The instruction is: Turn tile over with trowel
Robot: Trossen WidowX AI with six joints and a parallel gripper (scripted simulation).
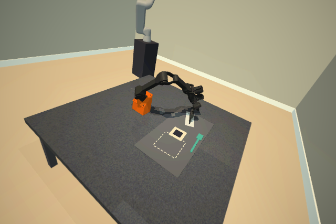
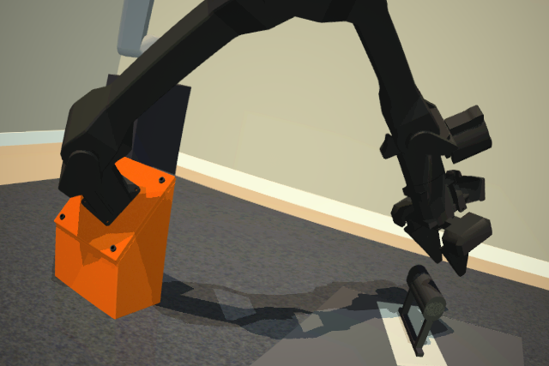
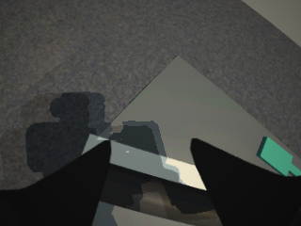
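Right now the dark handled tool is 10 mm behind my gripper tip, 60 mm to the right of it and 60 mm below it. Also, from my gripper tip: grey mat (40 mm ahead, 260 mm to the right, 120 mm below); cream tile (40 mm ahead, 280 mm to the right, 100 mm below); teal trowel (170 mm ahead, 220 mm to the right, 100 mm below).
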